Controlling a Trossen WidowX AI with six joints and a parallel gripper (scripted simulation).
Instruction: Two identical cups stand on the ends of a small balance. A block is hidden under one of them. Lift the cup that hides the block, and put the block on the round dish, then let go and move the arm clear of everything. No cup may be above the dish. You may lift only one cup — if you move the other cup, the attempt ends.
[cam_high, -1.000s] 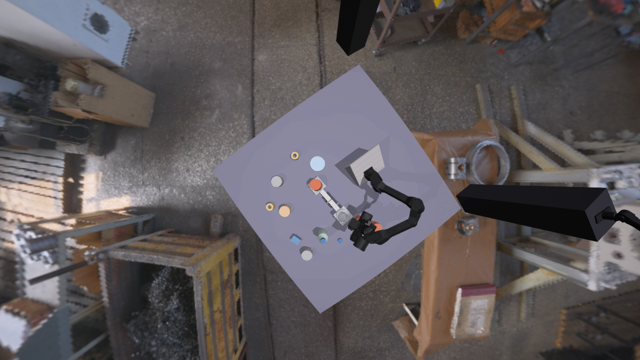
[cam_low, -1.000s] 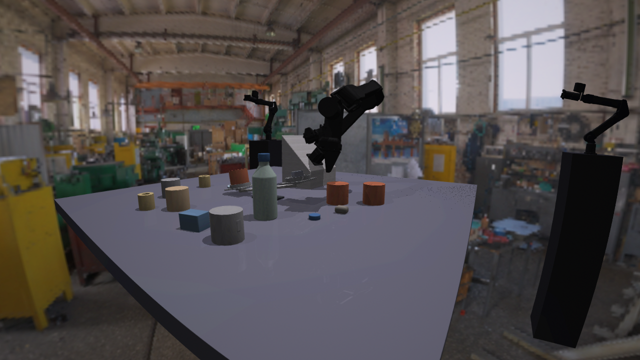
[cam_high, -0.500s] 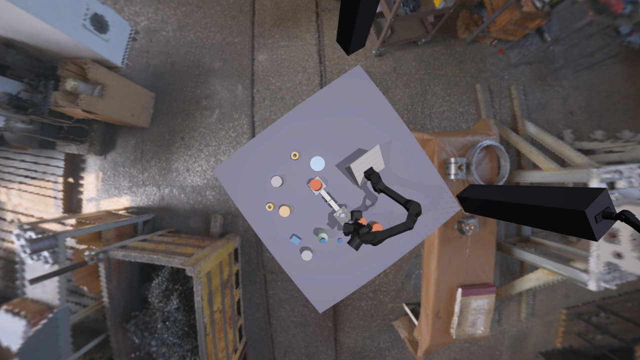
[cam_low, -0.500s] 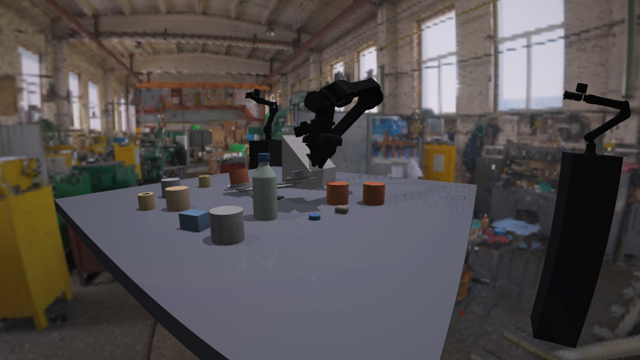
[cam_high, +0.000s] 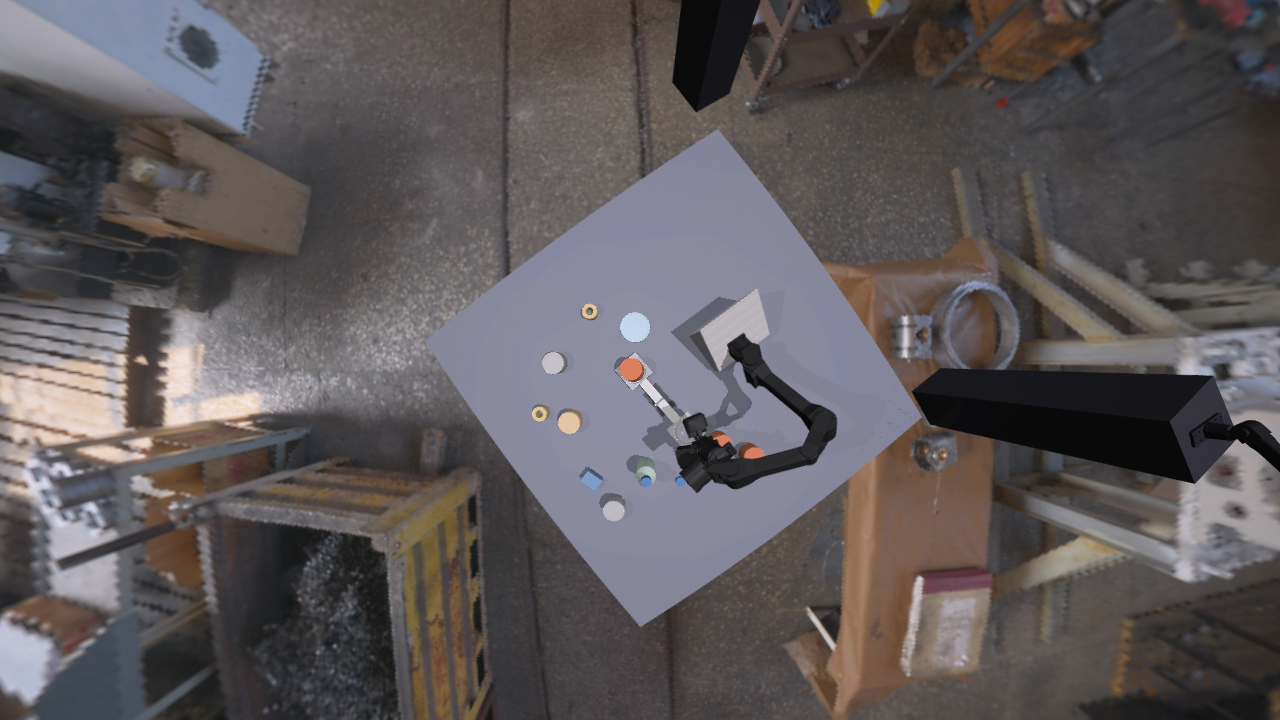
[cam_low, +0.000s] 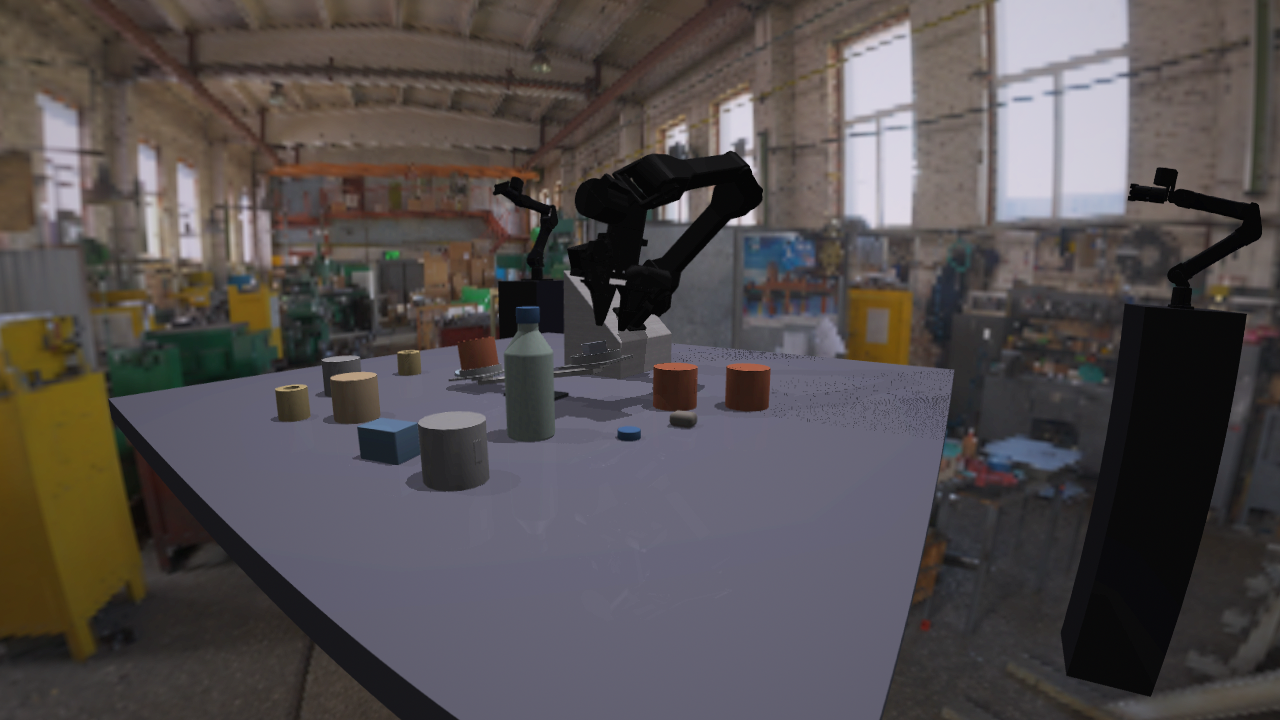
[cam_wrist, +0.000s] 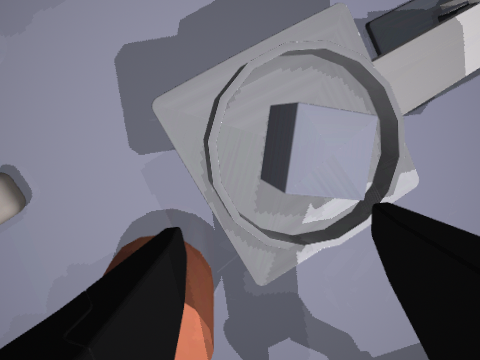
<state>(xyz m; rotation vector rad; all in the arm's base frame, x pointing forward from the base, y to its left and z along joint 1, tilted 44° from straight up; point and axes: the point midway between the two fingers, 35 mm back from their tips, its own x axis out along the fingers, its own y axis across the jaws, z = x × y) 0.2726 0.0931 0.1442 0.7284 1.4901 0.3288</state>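
My gripper tip is 40 mm above the grey block, 20 mm to the left of it and 10 mm short of it. Also, from my gripper tip: green bottle: 190 mm ahead, 20 mm to the left, 10 mm below; balance: 150 mm to the right, 100 mm below, 30 mm ahead; balance beam: 150 mm to the right, 90 mm below, 20 mm ahead.
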